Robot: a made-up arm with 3 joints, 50 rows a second.
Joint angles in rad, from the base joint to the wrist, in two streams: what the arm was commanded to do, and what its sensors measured. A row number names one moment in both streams.
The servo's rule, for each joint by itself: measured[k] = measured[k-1] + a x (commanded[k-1-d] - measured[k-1]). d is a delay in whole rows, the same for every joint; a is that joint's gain. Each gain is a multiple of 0.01, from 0.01 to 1. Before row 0 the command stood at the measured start. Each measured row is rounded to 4 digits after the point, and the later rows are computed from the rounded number. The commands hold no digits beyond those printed.
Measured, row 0:
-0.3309 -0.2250 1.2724
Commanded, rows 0 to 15:
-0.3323 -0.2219 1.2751
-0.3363 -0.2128 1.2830
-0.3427 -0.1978 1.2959
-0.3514 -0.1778 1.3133
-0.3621 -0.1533 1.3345
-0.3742 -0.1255 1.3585
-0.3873 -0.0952 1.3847
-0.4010 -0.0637 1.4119
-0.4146 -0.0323 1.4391
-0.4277 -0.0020 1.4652
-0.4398 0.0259 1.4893
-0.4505 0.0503 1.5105
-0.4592 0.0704 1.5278
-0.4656 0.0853 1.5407
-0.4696 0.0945 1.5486
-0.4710 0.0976 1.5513
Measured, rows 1 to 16:
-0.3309 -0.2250 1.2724
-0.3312 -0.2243 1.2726
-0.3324 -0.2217 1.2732
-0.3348 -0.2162 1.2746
-0.3386 -0.2074 1.2769
-0.3440 -0.1950 1.2804
-0.3509 -0.1790 1.2851
-0.3593 -0.1597 1.2911
-0.3689 -0.1376 1.2983
-0.3794 -0.1134 1.3067
-0.3905 -0.0878 1.3162
-0.4018 -0.0616 1.3266
-0.4130 -0.0359 1.3376
-0.4236 -0.0115 1.3490
-0.4333 0.0108 1.3605
-0.4416 0.0301 1.3718
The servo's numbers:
d 1
a 0.23 0.23 0.06

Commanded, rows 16 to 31:
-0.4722 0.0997 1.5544
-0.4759 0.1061 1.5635
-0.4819 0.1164 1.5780
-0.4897 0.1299 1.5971
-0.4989 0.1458 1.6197
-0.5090 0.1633 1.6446
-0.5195 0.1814 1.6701
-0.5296 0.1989 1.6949
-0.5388 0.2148 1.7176
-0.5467 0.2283 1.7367
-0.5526 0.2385 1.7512
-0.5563 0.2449 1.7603
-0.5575 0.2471 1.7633
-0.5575 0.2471 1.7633
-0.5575 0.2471 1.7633
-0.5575 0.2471 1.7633
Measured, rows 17 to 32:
-0.4484 0.0456 1.3826
-0.4539 0.0580 1.3929
-0.4590 0.0691 1.4031
-0.4643 0.0800 1.4136
-0.4701 0.0915 1.4246
-0.4767 0.1040 1.4363
-0.4841 0.1176 1.4488
-0.4922 0.1323 1.4621
-0.5008 0.1476 1.4761
-0.5095 0.1631 1.4906
-0.5181 0.1781 1.5054
-0.5260 0.1920 1.5201
-0.5330 0.2042 1.5345
-0.5386 0.2141 1.5482
-0.5429 0.2217 1.5611
-0.5463 0.2275 1.5732

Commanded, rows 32 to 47:
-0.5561 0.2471 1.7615
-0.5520 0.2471 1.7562
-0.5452 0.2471 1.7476
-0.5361 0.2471 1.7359
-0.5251 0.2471 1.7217
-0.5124 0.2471 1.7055
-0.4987 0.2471 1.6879
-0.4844 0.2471 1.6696
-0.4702 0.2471 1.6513
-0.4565 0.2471 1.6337
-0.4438 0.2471 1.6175
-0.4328 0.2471 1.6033
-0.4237 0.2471 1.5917
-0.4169 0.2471 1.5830
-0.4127 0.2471 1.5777
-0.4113 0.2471 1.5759
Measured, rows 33 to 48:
-0.5489 0.2320 1.5846
-0.5506 0.2355 1.5952
-0.5509 0.2382 1.6049
-0.5496 0.2402 1.6135
-0.5465 0.2418 1.6208
-0.5416 0.2430 1.6269
-0.5349 0.2439 1.6316
-0.5266 0.2446 1.6350
-0.5169 0.2452 1.6371
-0.5062 0.2456 1.6380
-0.4948 0.2459 1.6377
-0.4831 0.2462 1.6365
-0.4715 0.2464 1.6345
-0.4605 0.2466 1.6319
-0.4505 0.2467 1.6290
-0.4418 0.2468 1.6259

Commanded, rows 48 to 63:
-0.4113 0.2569 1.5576
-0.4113 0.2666 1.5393
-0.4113 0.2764 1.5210
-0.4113 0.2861 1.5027
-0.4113 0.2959 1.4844
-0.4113 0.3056 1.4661
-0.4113 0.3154 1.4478
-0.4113 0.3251 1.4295
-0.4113 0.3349 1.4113
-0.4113 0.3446 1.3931
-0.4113 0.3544 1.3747
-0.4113 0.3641 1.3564
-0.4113 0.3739 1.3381
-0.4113 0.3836 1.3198
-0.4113 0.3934 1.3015
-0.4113 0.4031 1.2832
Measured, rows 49 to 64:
-0.4348 0.2469 1.6229
-0.4294 0.2492 1.6190
-0.4252 0.2532 1.6142
-0.4220 0.2585 1.6086
-0.4195 0.2648 1.6022
-0.4176 0.2720 1.5951
-0.4162 0.2797 1.5874
-0.4151 0.2879 1.5790
-0.4142 0.2965 1.5700
-0.4135 0.3053 1.5605
-0.4130 0.3143 1.5505
-0.4126 0.3235 1.5400
-0.4123 0.3328 1.5290
-0.4121 0.3423 1.5175
-0.4119 0.3518 1.5056
-0.4118 0.3614 1.4934

